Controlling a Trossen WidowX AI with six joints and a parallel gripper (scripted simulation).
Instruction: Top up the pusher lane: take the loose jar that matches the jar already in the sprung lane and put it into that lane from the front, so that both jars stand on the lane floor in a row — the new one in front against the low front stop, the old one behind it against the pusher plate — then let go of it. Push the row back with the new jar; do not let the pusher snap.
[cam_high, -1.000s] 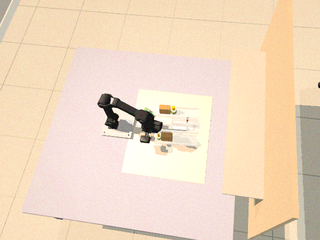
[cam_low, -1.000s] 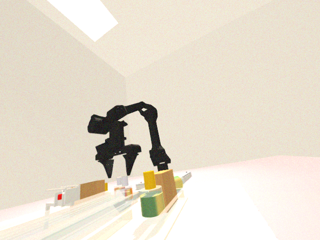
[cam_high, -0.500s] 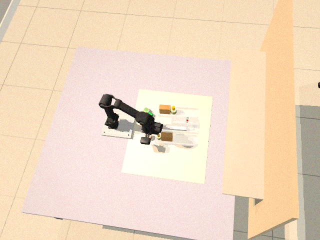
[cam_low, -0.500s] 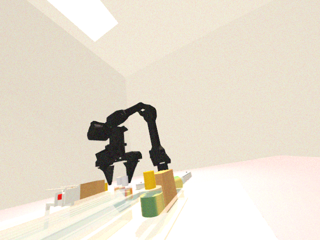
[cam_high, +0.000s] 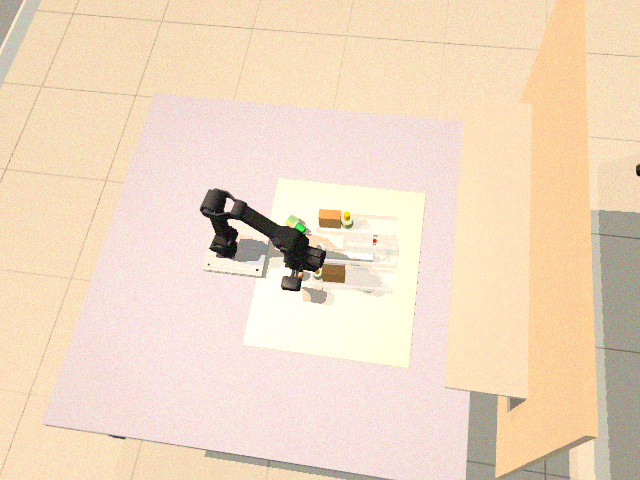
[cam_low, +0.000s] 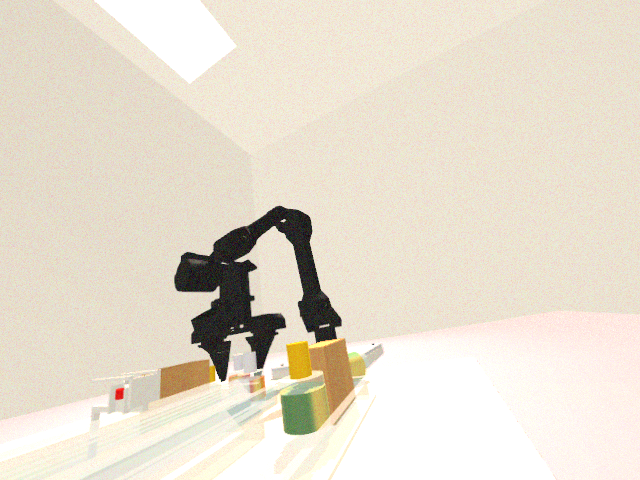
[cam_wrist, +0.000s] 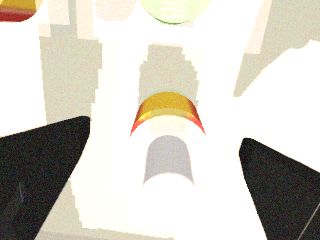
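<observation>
Right now my gripper tip is 210 mm short of the clear lane rack, 110 mm to the right of it and 10 mm above it. The rest, counted from my gripper tip: red marker 250 mm ahead, 120 mm to the left, 40 mm above; then tall shelf wall 690 mm ahead, 30 mm to the left, 370 mm above.
</observation>
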